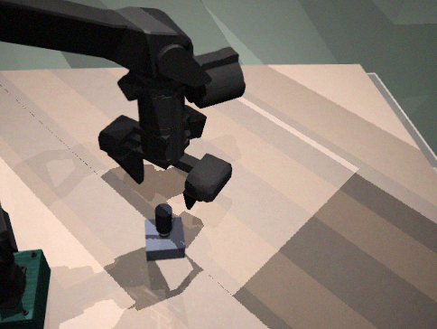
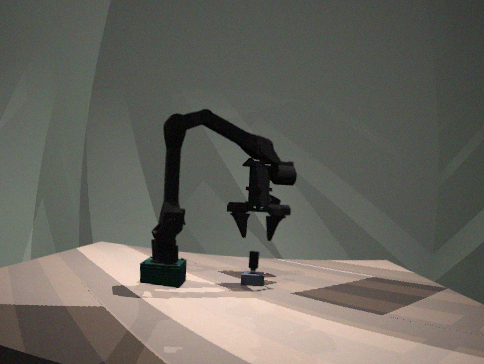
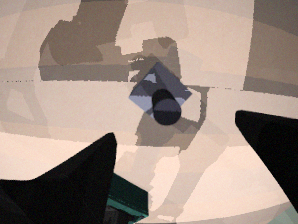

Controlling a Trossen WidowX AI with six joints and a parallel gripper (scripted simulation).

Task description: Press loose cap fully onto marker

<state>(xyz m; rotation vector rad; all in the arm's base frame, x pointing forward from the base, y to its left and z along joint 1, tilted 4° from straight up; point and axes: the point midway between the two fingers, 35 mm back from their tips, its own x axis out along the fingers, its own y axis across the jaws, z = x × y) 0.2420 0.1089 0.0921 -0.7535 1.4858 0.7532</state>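
The marker cap lies 6 cm below my gripper tip.
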